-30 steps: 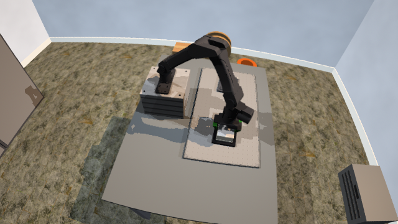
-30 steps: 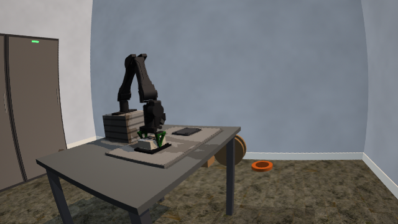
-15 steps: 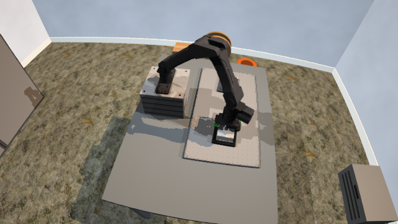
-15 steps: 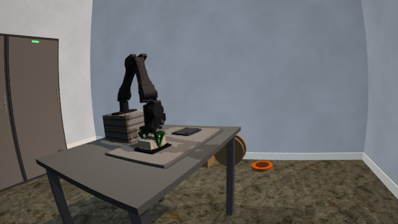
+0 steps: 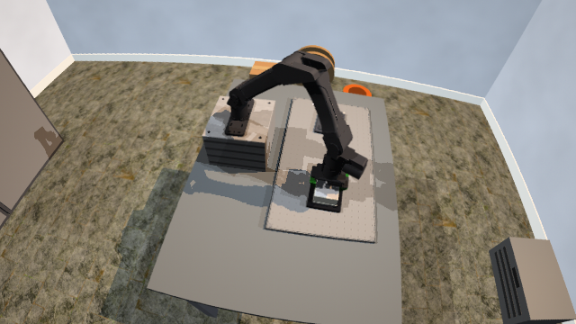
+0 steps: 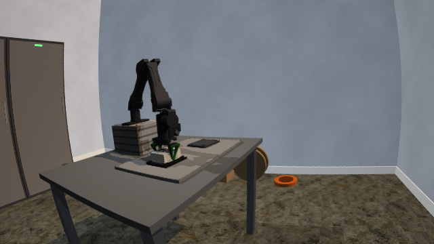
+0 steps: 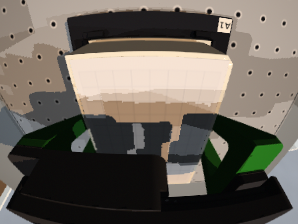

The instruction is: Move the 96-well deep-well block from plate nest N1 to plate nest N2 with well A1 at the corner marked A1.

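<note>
Now: hand 10 mm below the deep-well block. Also, from my hand: nest N2: 10 mm ahead, 370 mm to the left, 20 mm below; nest N1: 20 mm below.
</note>
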